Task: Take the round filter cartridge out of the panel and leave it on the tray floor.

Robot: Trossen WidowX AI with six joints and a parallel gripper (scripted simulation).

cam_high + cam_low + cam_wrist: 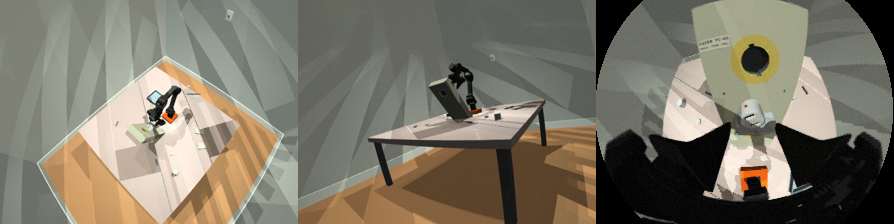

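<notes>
My gripper tip is now 50 mm above the round grey filter cartridge and 20 mm short of it. Also, from my gripper tip: blue-grey tray 370 mm behind, 260 mm to the right, 250 mm below.
</notes>
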